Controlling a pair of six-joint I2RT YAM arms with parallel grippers.
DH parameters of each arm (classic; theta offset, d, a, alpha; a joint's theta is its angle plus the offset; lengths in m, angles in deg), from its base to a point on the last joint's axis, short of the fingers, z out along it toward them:
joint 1: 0 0.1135 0.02 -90
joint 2: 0 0 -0.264 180
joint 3: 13.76 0 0.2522 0
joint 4: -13.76 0 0.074 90
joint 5: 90 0 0 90
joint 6: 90 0.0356 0 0
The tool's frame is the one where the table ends.
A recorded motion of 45 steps. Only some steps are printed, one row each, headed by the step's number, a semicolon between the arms.
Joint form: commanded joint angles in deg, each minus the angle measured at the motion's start. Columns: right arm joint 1, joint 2, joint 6, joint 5, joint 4, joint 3; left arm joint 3, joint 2, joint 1, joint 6, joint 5, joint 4.
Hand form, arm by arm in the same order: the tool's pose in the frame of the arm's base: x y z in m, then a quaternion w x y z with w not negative. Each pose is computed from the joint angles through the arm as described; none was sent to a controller.
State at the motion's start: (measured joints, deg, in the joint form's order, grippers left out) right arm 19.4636 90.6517 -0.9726 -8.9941 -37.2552 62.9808; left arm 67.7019 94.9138 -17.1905 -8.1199 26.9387 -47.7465
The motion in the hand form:
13: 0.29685 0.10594 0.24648 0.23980 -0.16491 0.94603 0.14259; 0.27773 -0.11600 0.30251 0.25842 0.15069 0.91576 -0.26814
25: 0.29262 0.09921 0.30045 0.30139 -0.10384 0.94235 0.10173; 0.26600 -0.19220 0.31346 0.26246 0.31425 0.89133 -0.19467
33: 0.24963 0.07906 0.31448 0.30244 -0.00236 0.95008 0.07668; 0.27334 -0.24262 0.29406 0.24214 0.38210 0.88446 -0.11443
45: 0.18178 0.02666 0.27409 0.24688 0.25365 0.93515 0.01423; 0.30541 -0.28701 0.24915 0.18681 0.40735 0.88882 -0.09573
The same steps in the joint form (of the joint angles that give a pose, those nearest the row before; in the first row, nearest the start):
13: -1.14 -2.71 2.72 -2.74 -0.13 2.77; 3.18 -12.93 -2.76 -1.37 -3.30 6.78
25: -1.20 -6.89 8.00 4.97 -4.82 9.76; 12.41 -6.46 -17.25 8.23 -13.83 2.24
33: -1.61 -16.64 17.86 11.06 -10.77 5.36; 19.71 3.24 -24.03 12.57 -23.11 -0.65
45: -9.11 -31.61 39.18 19.44 -19.34 -10.52; 29.67 17.93 -25.72 13.68 -23.32 -2.80

